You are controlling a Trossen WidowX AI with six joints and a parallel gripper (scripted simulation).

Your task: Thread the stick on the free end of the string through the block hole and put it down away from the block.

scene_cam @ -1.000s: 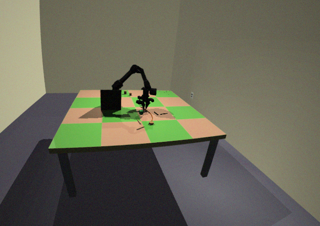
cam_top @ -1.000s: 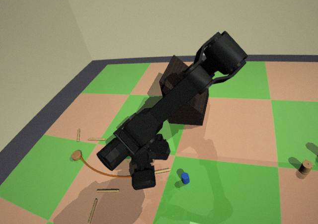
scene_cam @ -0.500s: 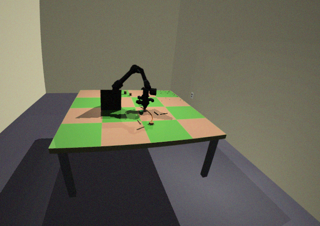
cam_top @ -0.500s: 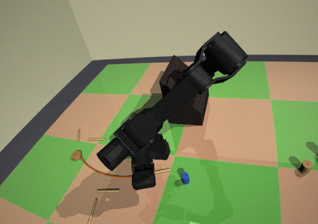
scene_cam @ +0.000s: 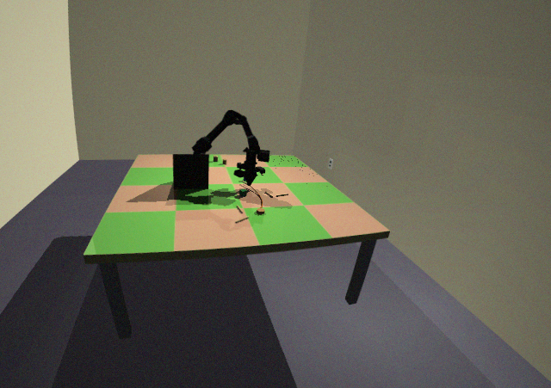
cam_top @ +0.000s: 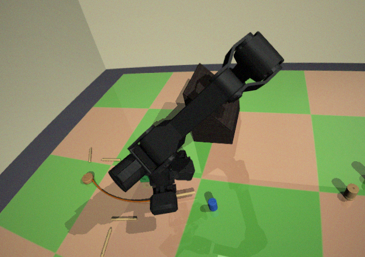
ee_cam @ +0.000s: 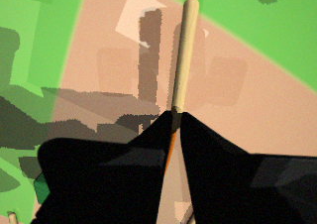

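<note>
Now: the blue cylinder 1 cm ahead of my gripper tip and 12 cm to the left of it. From my gripper tip the other things lie so: green block: 6 cm behind, 10 cm to the right; then thin stick: 1 cm behind, 2 cm to the left; then round wooden button: 3 cm behind, 31 cm to the right, 1 cm below.
</note>
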